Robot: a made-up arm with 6 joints. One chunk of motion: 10 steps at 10 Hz.
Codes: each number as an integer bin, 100 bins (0 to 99) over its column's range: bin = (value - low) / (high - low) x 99, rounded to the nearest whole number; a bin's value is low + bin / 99 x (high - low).
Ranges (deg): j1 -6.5..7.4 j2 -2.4..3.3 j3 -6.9..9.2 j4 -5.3..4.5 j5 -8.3..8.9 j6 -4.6..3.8
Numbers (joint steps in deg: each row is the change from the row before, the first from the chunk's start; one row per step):
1: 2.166 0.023 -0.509 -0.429 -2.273 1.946
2: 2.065 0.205 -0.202 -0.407 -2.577 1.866
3: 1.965 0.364 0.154 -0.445 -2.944 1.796
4: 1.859 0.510 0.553 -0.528 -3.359 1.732
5: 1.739 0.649 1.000 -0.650 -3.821 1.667
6: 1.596 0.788 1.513 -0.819 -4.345 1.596
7: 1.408 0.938 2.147 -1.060 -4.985 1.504
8: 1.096 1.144 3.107 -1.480 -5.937 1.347
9: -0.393 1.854 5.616 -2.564 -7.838 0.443
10: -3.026 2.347 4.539 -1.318 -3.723 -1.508
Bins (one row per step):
1: 62 42 39 49 35 77
2: 61 45 41 49 33 76
3: 60 48 43 49 31 75
4: 60 51 46 48 28 75
5: 59 53 49 47 26 74
6: 58 55 52 45 23 73
7: 56 58 56 43 19 72
8: 54 62 62 39 14 70
9: 43 74 77 28 3 59
10: 25 82 70 40 26 36

